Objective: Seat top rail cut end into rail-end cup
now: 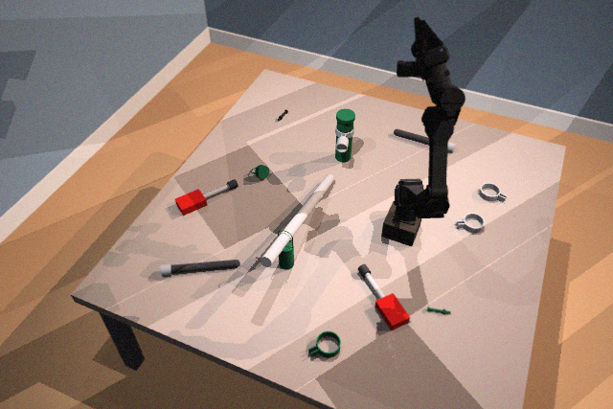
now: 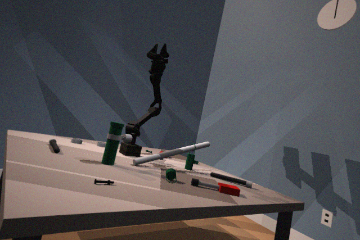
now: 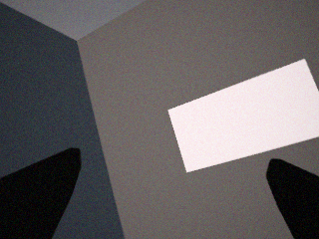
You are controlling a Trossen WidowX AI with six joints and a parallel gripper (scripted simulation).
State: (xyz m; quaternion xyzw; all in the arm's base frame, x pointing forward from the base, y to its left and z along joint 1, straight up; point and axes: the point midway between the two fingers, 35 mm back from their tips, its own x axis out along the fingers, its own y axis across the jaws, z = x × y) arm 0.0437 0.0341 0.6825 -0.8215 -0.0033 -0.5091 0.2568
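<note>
The grey brace band is 23 cm ahead of my gripper tip, 26 cm to the right of it and 65 cm below it. The rest, counted from my gripper tip: green bolt 22 cm behind, 25 cm to the left, 77 cm below; short green post 26 cm ahead, 24 cm to the left, 68 cm below.
</note>
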